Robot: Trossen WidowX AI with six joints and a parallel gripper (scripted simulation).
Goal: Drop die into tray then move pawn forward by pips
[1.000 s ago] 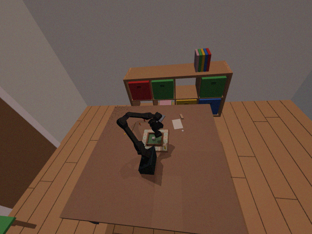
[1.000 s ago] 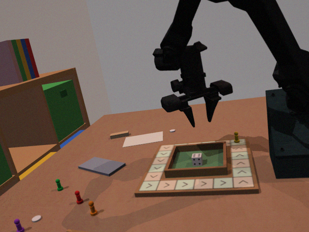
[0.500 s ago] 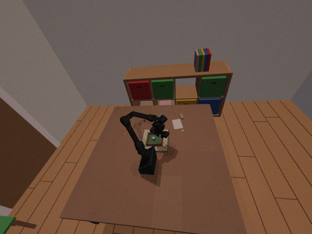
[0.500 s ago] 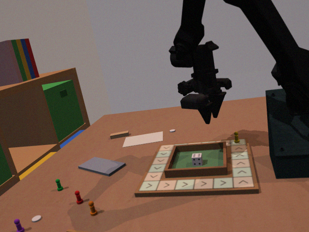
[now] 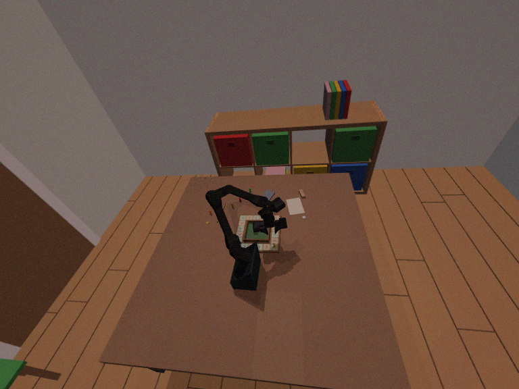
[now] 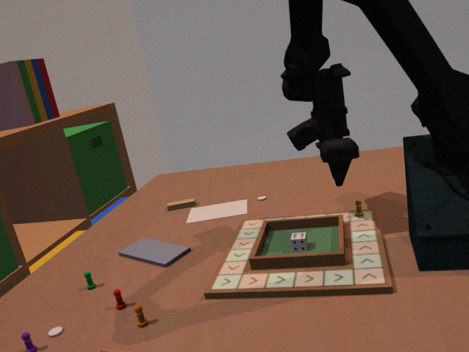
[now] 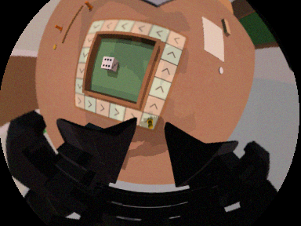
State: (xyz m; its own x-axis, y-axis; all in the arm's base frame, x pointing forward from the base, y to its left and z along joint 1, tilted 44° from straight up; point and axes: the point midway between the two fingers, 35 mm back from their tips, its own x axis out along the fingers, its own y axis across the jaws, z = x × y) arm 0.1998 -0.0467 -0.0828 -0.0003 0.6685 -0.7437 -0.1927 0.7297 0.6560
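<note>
Right now the yellow pawn is 6 cm below my gripper tip, 3 cm behind it and 2 cm to the right of it. Also, from my gripper tip: white sheet: 31 cm ahead, 12 cm to the right, 9 cm below; then white die: 12 cm to the left, 7 cm below, 7 cm ahead; then green tray floor: 10 cm to the left, 9 cm below, 7 cm ahead.
</note>
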